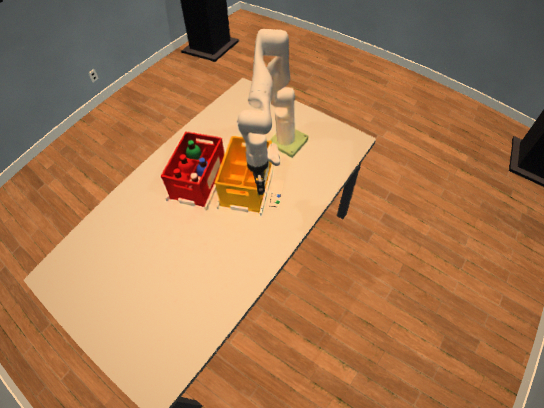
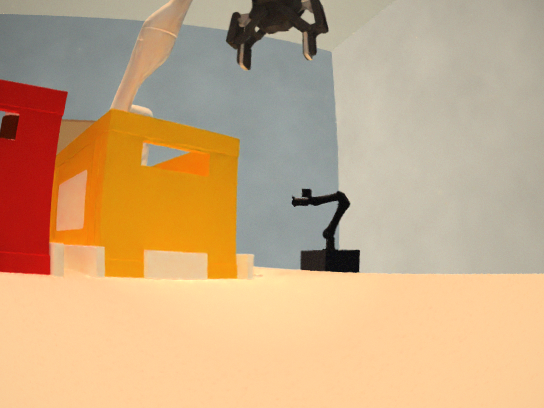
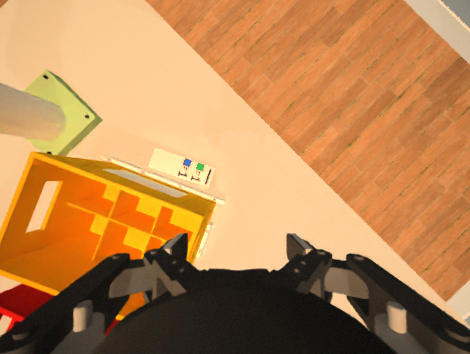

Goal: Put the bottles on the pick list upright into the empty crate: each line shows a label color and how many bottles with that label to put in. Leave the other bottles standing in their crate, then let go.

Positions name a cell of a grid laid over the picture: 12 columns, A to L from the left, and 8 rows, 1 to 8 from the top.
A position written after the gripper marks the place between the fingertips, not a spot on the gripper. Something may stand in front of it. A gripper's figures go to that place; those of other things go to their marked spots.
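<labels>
The gripper (image 3: G6) sits 0.16 m from the lens, while a pick list (image 3: E4) is 0.47 m from the lens.
</labels>
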